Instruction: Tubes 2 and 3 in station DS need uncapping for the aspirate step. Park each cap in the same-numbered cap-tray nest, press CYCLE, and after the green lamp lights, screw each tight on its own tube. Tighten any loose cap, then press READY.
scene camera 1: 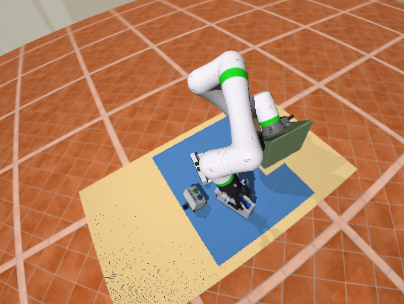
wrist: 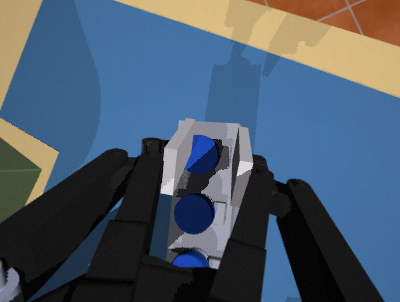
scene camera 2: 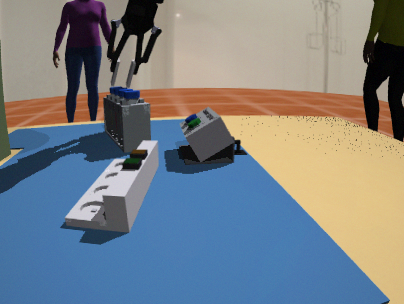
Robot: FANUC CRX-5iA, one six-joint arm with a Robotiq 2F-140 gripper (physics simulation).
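Places are measured from the arm's base along level axes (x ahead, y up, z right), in millimetres.
Pixels of known places: gripper, fingertip midpoint: [scene camera 1: 248, 207] [wrist: 214, 140] [scene camera 2: 120, 84]; arm's base at its link origin: [scene camera 1: 273, 131].
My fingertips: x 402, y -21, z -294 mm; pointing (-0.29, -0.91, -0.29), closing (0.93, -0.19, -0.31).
Ahead of a thing's pixels: the offset from my fingertips to its top centre. "spot": to the spot under its first point. Level surfaces: height alone.
A grey tube rack {dx +23, dy -23, dz +89 mm} [scene camera 1: 248, 214] [scene camera 2: 137, 122] [wrist: 215, 129] stands upright on the blue mat with blue-capped tubes in a row. In the wrist view the end cap {dx -8, dy -5, dz +18 mm} [wrist: 202, 154], the neighbouring cap {dx +12, dy -5, dz +65 mm} [wrist: 194, 214] and part of a third cap {dx +33, dy -5, dz +113 mm} [wrist: 191, 260] show. Tube numbers cannot be read. My gripper [scene camera 1: 242, 202] [scene camera 2: 121, 84] [wrist: 214, 140] points down over the rack, its fingers partly closed with a gap and holding nothing; the fingertips are just above cap height. The white cap tray {dx +57, dy -73, dz +387 mm} [scene camera 1: 196, 161] [scene camera 2: 145, 185] shows empty nests. A grey button box {dx +199, dy -42, dz +223 mm} [scene camera 1: 194, 198] [scene camera 2: 212, 140] has green and blue buttons.
The tray carries a dark green block {spot: dx +84, dy -73, dz +421 mm} [scene camera 2: 132, 163] and an orange-brown block {spot: dx +88, dy -73, dz +379 mm} [scene camera 2: 138, 153]. A green panel [scene camera 1: 287, 145] [wrist: 15, 175] stands beside a white arm part [scene camera 1: 266, 106]. The blue mat {dy -126 mm} [scene camera 1: 220, 250] [scene camera 2: 225, 250] lies on a beige table. Two people [scene camera 2: 84, 30] [scene camera 2: 389, 30] stand behind.
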